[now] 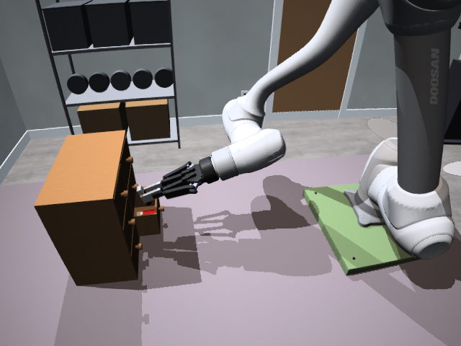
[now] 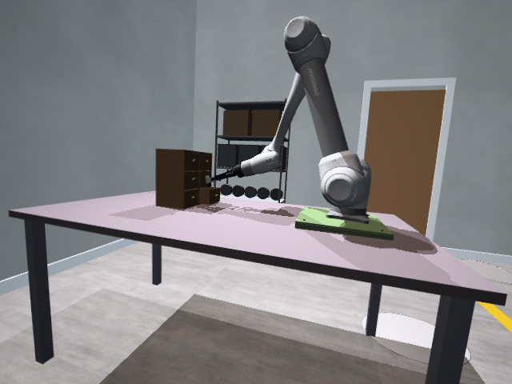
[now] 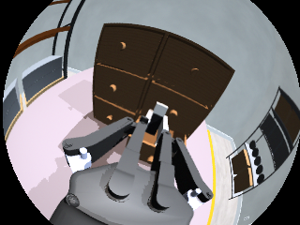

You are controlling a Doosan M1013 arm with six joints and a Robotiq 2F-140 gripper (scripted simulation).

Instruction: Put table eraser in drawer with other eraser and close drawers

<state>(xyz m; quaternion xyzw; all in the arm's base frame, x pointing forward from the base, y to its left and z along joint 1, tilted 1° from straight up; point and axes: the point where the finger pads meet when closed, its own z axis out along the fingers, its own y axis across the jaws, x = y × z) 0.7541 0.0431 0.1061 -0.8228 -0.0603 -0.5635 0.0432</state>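
Right now my hand is 3 cm short of the black-and-white eraser. The rest, counted from my hand: white eraser (13 cm below, 5 cm ahead, 4 cm to the right).
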